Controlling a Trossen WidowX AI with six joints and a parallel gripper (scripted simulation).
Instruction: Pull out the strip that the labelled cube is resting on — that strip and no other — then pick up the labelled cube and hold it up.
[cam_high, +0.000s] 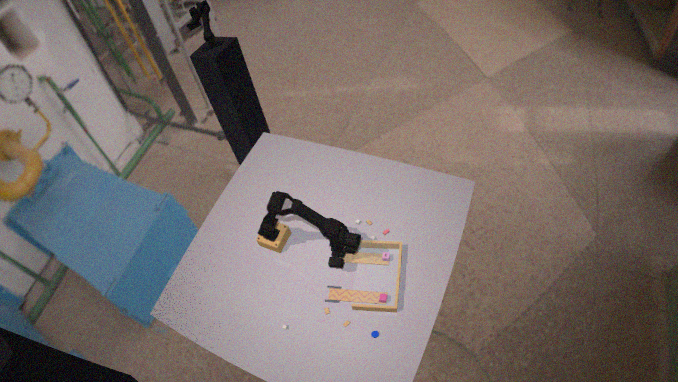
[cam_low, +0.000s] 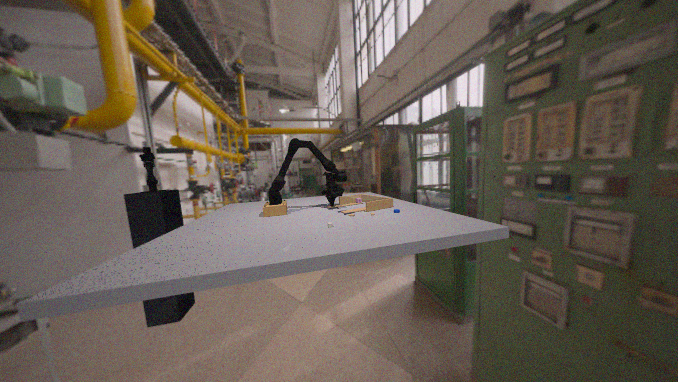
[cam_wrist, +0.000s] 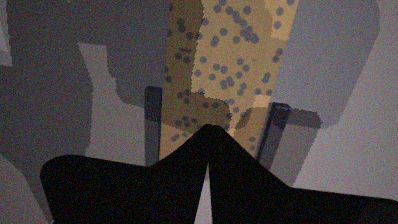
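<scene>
The dotted strip lies 9 cm ahead of my gripper tip and 3 cm to the left of it. Round my gripper tip: pink piece (15 cm ahead, 19 cm to the left); then blue disc (29 cm ahead, 29 cm to the right).
</scene>
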